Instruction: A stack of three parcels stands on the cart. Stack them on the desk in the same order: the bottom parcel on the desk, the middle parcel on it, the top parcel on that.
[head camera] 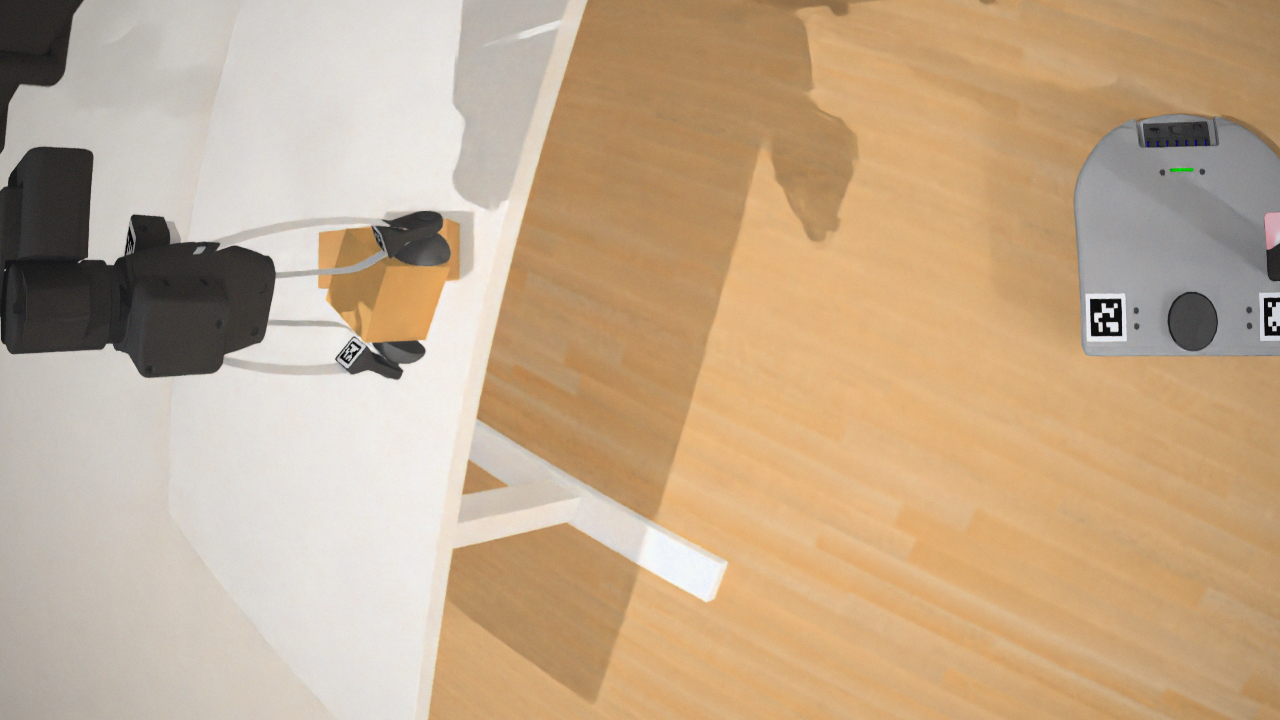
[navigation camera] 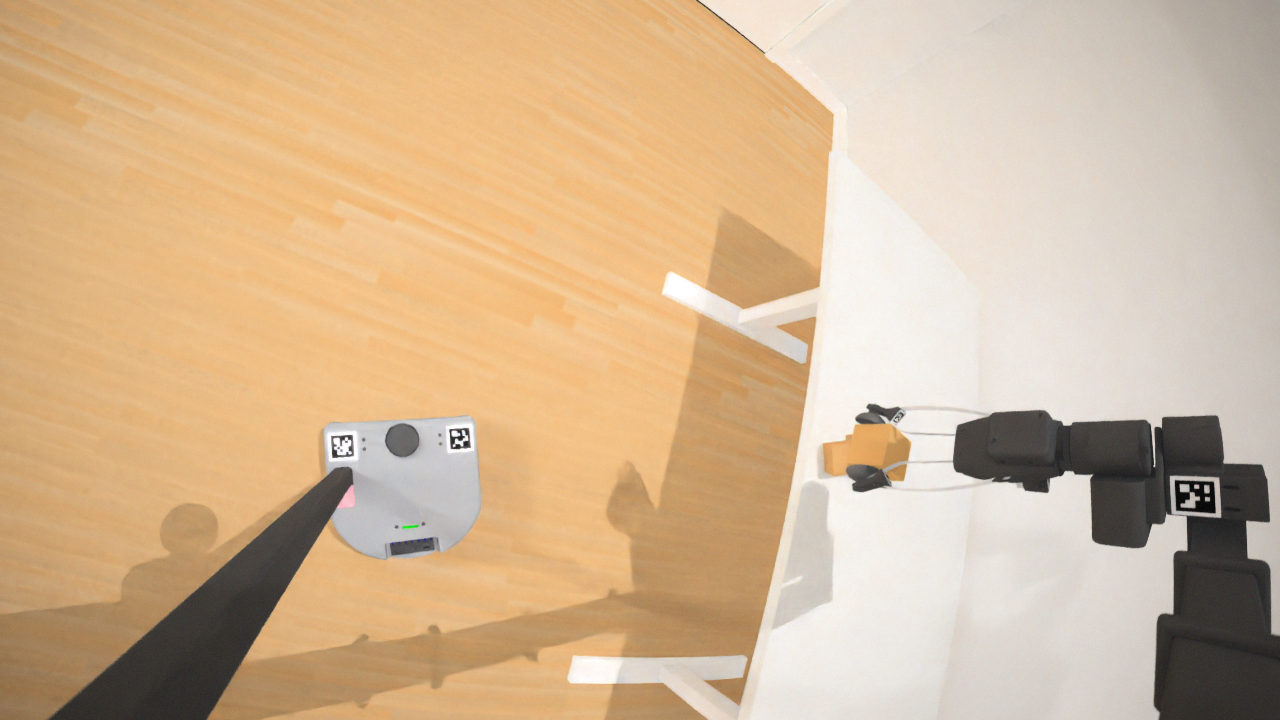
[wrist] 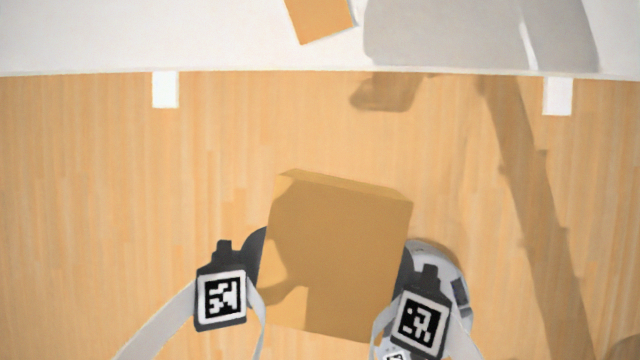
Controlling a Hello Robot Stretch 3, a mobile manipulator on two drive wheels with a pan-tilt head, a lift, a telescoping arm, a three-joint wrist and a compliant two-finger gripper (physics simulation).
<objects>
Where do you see my gripper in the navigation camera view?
853,446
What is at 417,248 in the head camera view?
My gripper.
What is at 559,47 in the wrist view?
A white desk.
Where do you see a white desk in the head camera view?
327,507
</objects>
